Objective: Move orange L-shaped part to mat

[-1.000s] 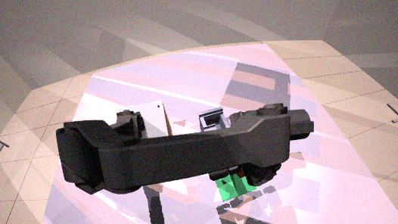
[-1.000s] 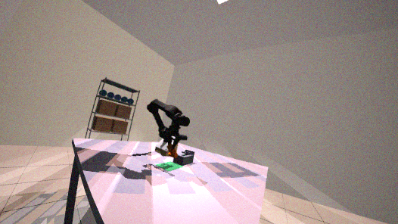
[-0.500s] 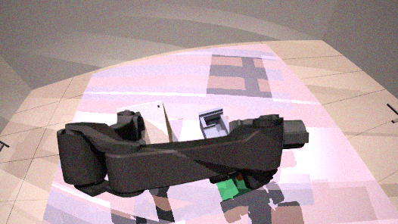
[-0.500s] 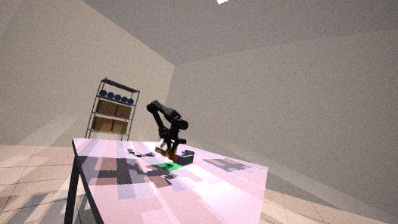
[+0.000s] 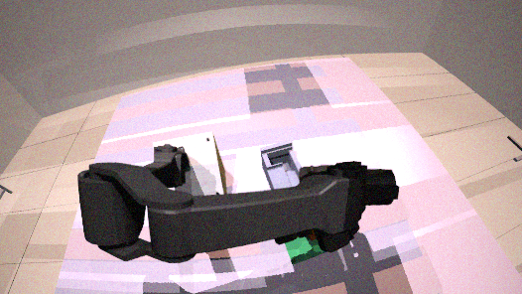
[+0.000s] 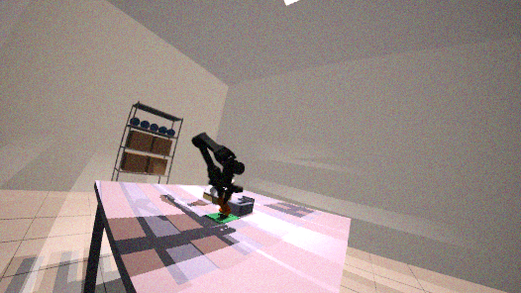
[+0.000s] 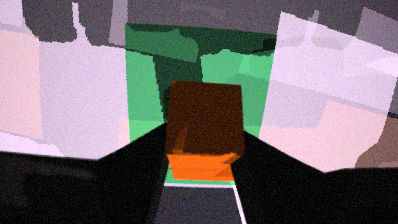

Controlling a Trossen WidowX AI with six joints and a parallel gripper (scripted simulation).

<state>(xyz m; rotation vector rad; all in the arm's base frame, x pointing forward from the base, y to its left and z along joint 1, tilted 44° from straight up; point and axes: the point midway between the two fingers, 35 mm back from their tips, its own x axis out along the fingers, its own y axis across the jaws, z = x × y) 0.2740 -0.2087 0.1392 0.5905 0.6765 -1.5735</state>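
My gripper tip is now 9 cm above the green mat and 2 cm to the right of it. Also, from my gripper tip: orange L-shaped part 3 cm to the left, 3 cm below, 2 cm behind.
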